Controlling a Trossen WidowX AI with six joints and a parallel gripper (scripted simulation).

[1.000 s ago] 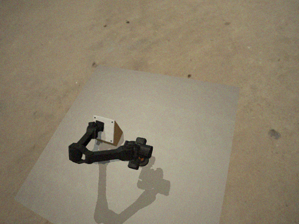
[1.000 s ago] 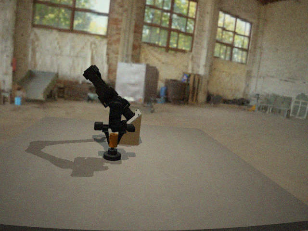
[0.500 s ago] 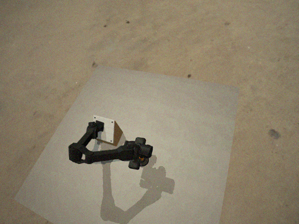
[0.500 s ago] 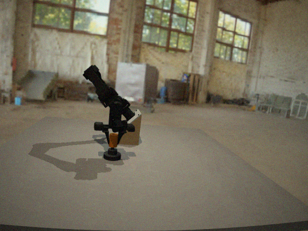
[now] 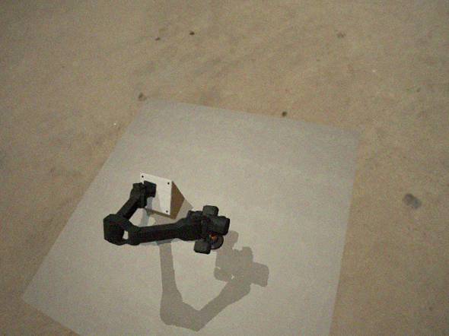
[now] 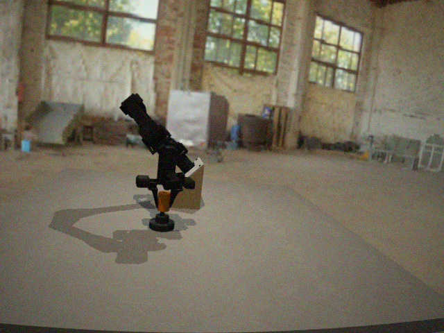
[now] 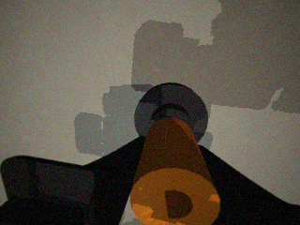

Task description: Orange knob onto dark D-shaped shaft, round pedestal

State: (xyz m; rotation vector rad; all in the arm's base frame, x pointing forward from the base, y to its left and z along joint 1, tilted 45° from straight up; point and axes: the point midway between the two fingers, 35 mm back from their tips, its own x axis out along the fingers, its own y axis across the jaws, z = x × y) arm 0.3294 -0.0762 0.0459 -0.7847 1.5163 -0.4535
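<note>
Now: gripper tip 20 mm below the orange knob. Round my gripper tip: round dark pedestal 40 mm below.
</note>
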